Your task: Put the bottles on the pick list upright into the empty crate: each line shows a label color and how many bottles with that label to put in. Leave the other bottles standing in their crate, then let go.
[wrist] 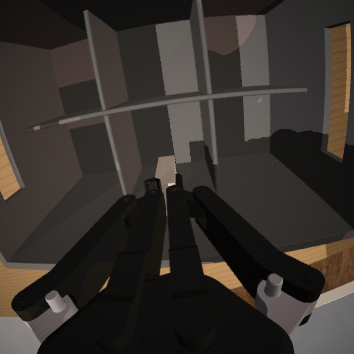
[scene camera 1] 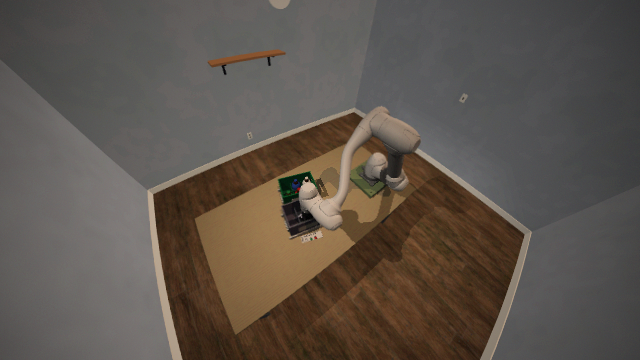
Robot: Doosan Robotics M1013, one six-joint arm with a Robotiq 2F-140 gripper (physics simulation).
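Where they show: gripper, between the fingertips: (wrist: 167,168); arm's base, origin of its link: (scene camera 1: 371,176).
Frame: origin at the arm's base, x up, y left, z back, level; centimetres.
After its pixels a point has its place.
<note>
The dark grey crate (scene camera 1: 300,230) @(y 9.1, x 3.1, z -84.6 cm) (wrist: 300,65) @(y 1.3, x 4.3, z -63.4 cm) stands on the mat; thin dividers (wrist: 155,101) @(y 0.8, x 5.3, z -76.5 cm) split it into compartments. No bottle shows in the compartments visible in the wrist view. My gripper (wrist: 167,168) @(y 7.6, x 2.8, z -77.9 cm) is shut and empty, its fingertips low over the near part of this crate. A small pale patch shows at the tips; I cannot tell what it is. In the scene view the arm hides most of the gripper. The green crate (scene camera 1: 297,175) @(y -29.1, x 12.7, z -63.8 cm) behind holds a blue bottle (scene camera 1: 295,185) @(y -24.2, x 8.1, z -68.8 cm), a white bottle (scene camera 1: 306,180) @(y -22.1, x 10.6, z -59.5 cm) and other partly hidden bottles. The pick list (scene camera 1: 311,237) @(y 15.8, x -4.0, z -79.4 cm) is too small to read.
The crates and list rest on a tan mat (scene camera 1: 250,250) @(y 0.1, x -4.0, z -121.3 cm). The arm (scene camera 1: 346,165) @(y 11.3, x 55.6, z -55.5 cm) reaches over from its green base plate (scene camera 1: 369,189) @(y 9.8, x -0.5, z -12.8 cm) at the right and covers the right side of both crates. The green crate adjoins the far side of the dark crate.
</note>
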